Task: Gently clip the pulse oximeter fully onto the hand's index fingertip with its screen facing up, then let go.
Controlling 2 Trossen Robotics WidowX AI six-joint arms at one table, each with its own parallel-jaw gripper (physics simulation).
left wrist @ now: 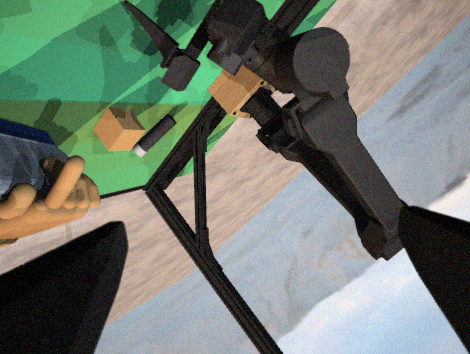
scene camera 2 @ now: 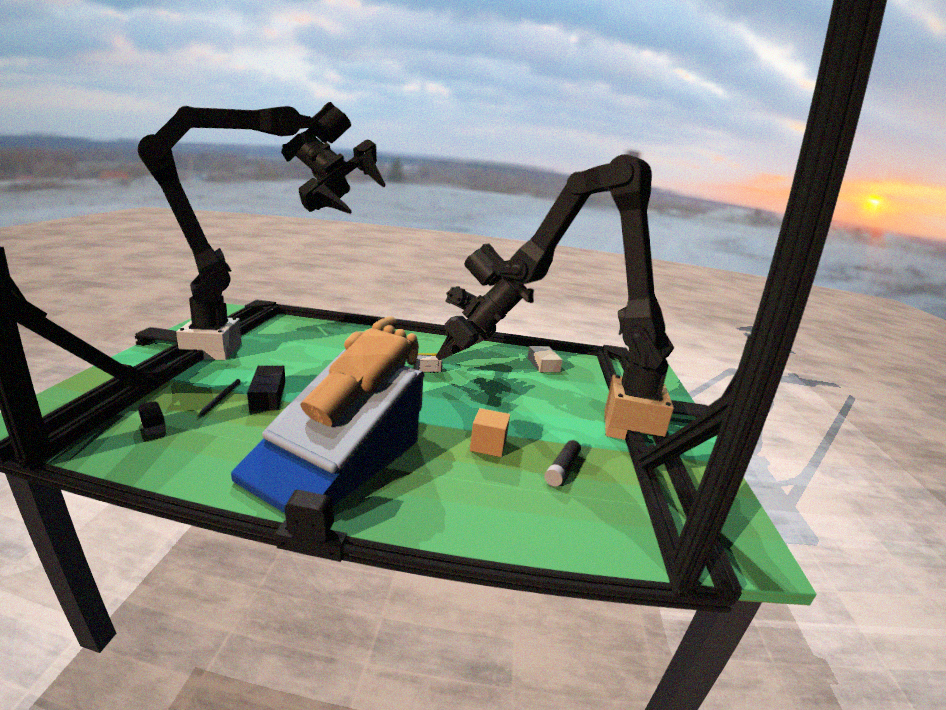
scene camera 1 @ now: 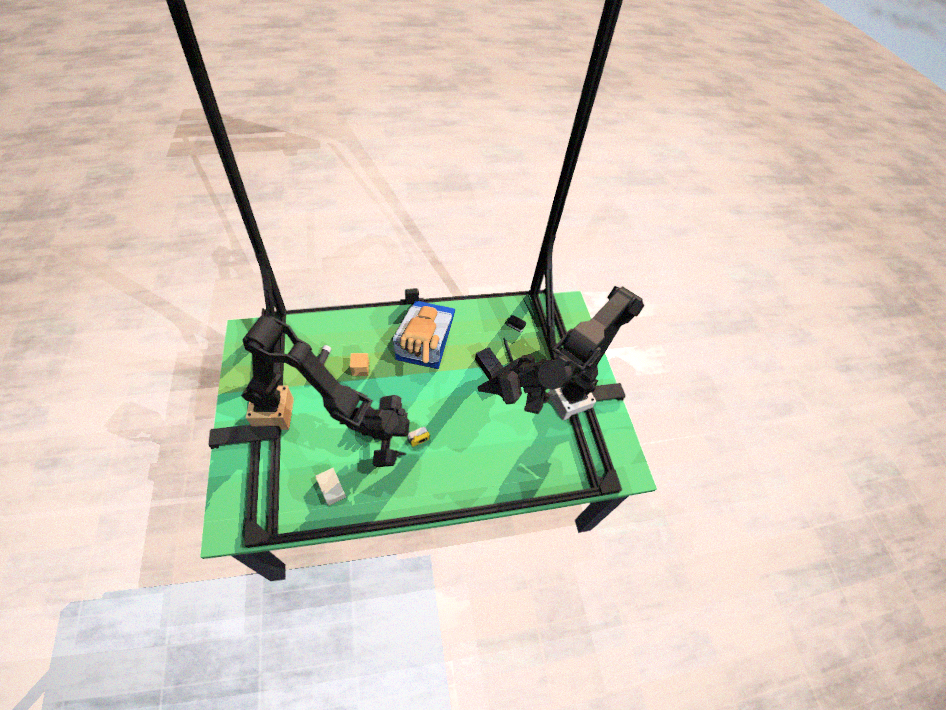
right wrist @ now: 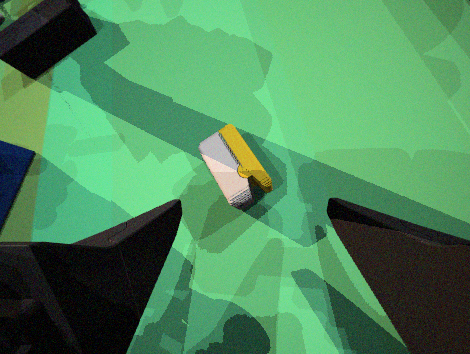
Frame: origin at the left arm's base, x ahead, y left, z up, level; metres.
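Where they show: left gripper, fingertip midpoint: [left wrist: 263,227] [scene camera 2: 368,198] [scene camera 1: 485,382]; right gripper, fingertip midpoint: [scene camera 2: 445,355] [scene camera 1: 406,438] [right wrist: 254,205]; left arm's base at its link origin: [scene camera 2: 208,324] [scene camera 1: 574,392]; right arm's base at its link origin: [left wrist: 255,100] [scene camera 2: 641,390] [scene camera 1: 267,401].
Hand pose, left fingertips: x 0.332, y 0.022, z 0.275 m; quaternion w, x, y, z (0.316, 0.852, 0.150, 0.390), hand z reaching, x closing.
Things, the pixels of their top centre, and the offset from my left fingertips. "*": a spot on its surface instead.
- pulse oximeter at its top centre: [right wrist: 231,160] [scene camera 2: 428,355] [scene camera 1: 418,434] dy -0.064, dx +0.140, dz -0.302 m
- padded blue wedge at a spot on its surface: [scene camera 2: 275,477] * dy -0.483, dx -0.061, dz -0.306 m
- orange cube at its top centre: [scene camera 2: 492,418] [left wrist: 127,140] [scene camera 1: 358,360] dy -0.346, dx +0.233, dz -0.283 m
- dark cylinder with a white end, top centre: [scene camera 2: 565,453] [left wrist: 158,140] [scene camera 1: 320,358] dy -0.406, dx +0.339, dz -0.306 m
- pale block at its top centre: [scene camera 2: 545,352] [scene camera 1: 329,484] dy -0.006, dx +0.405, dz -0.303 m
- black box at its top centre: [scene camera 2: 266,377] [right wrist: 30,20] [scene camera 1: 491,362] dy -0.215, dx -0.149, dz -0.298 m
- thin black stick at its top centre: [scene camera 2: 218,395] dy -0.242, dx -0.229, dz -0.324 m
The pulse oximeter [scene camera 1: 418,436] [scene camera 2: 429,363] [right wrist: 225,170], with a white half and a yellow half, lies on its side on the table; its screen does not show. The orange hand [scene camera 1: 420,328] [scene camera 2: 366,359] rests on a padded blue wedge [scene camera 2: 275,477], one finger [scene camera 1: 426,351] [left wrist: 67,182] extended. My right gripper [scene camera 2: 443,353] [right wrist: 254,205] is open and low over the table beside the oximeter, which shows ahead of its fingertips in the right wrist view. My left gripper [scene camera 2: 367,198] [left wrist: 263,227] is open, empty and high above the table, away from the oximeter.
An orange cube [scene camera 1: 358,363] [scene camera 2: 489,432] [left wrist: 117,130] and a dark cylinder with a white end [scene camera 2: 563,463] [left wrist: 156,135] lie beside the wedge. A pale block [scene camera 1: 330,486] [scene camera 2: 545,359] lies beyond the right gripper. A black box [scene camera 2: 266,388] and a thin black stick [scene camera 2: 219,398] lie on the wedge's other side.
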